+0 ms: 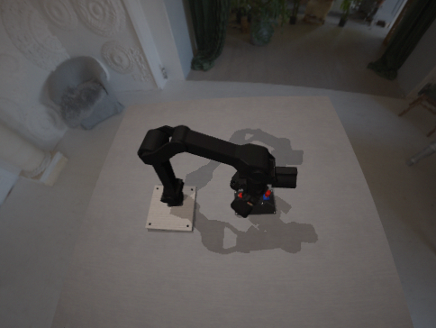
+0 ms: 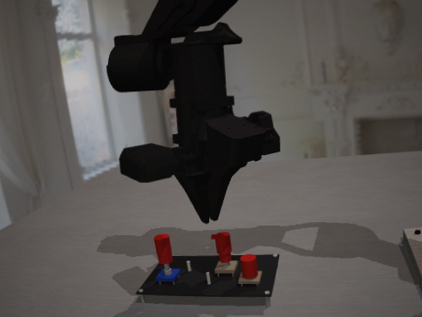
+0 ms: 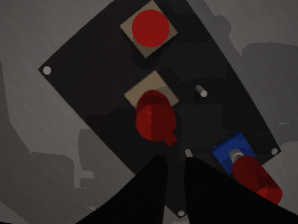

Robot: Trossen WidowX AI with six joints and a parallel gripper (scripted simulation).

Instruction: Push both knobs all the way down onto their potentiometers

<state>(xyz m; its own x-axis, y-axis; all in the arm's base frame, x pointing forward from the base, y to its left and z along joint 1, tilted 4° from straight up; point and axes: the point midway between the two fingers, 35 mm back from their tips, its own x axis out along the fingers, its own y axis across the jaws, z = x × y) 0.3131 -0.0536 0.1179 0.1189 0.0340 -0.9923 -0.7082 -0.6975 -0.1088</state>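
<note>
Now: the tan potentiometer 10 mm behind my gripper tip and 40 mm below it. Round my gripper tip: blue potentiometer: 60 mm ahead, 20 mm to the left, 40 mm below.
</note>
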